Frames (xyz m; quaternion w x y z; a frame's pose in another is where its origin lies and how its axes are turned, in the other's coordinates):
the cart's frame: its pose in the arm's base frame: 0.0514 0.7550 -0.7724 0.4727 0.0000 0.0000 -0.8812
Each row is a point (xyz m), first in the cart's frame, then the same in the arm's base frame.
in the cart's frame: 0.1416 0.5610 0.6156
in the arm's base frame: 0.4405 0.3267 -0.1568
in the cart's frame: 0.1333 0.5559 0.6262
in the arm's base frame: 0.4408 0.3365 -0.1462
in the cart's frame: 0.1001 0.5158 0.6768
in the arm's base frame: 0.4258 0.3863 -0.0956
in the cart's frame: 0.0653 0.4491 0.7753
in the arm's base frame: 0.3894 0.4522 0.0029
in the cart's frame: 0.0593 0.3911 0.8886
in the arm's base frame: 0.3444 0.4893 0.1162
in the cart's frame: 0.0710 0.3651 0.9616
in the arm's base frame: 0.3163 0.4939 0.1892
